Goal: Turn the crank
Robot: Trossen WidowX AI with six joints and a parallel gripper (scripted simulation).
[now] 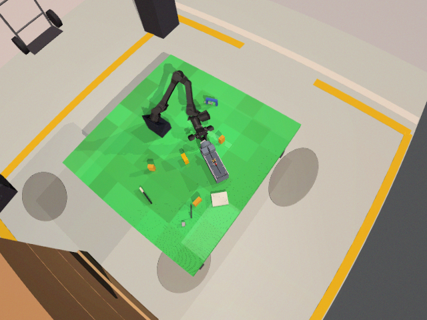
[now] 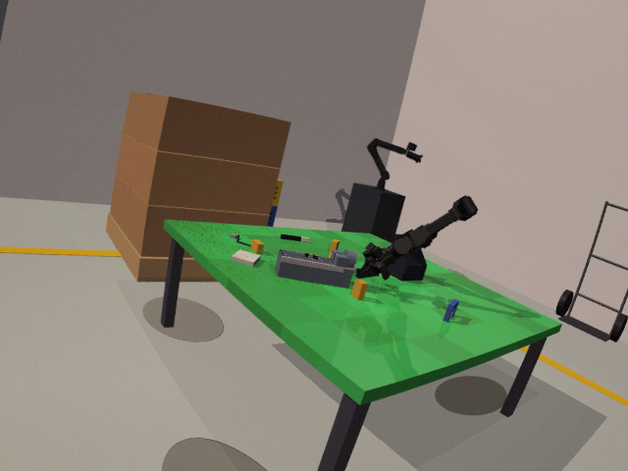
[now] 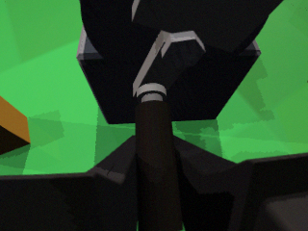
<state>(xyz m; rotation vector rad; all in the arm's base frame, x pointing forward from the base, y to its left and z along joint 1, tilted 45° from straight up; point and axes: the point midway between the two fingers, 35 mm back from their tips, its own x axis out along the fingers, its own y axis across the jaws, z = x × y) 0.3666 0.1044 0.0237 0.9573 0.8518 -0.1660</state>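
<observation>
The dark handle is 3 cm above my gripper tip, 2 cm behind it and 1 cm to the left of it. The rest, counted from my gripper tip: blue bracket: 32 cm to the left, 18 cm behind; red pointer: 16 cm ahead, 11 cm to the right, 5 cm above; white pad: 30 cm ahead, 27 cm to the right, 2 cm below.
</observation>
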